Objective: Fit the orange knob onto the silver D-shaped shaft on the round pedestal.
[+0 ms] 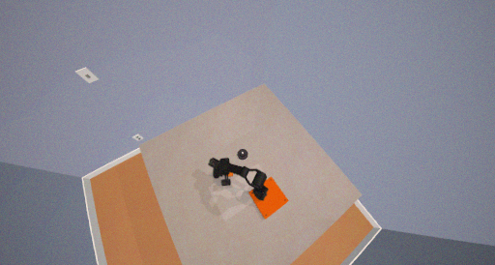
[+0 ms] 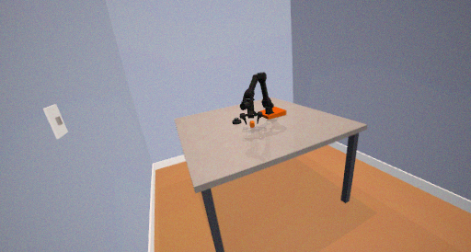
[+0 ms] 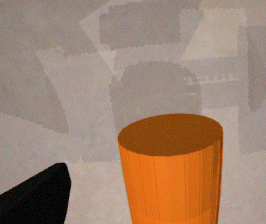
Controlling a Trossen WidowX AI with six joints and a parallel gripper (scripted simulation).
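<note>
Right now the orange knob is right at my gripper tip. The rest, counted from my gripper tip: dark round pedestal (190 mm to the right, 40 mm ahead, 10 mm above).
</note>
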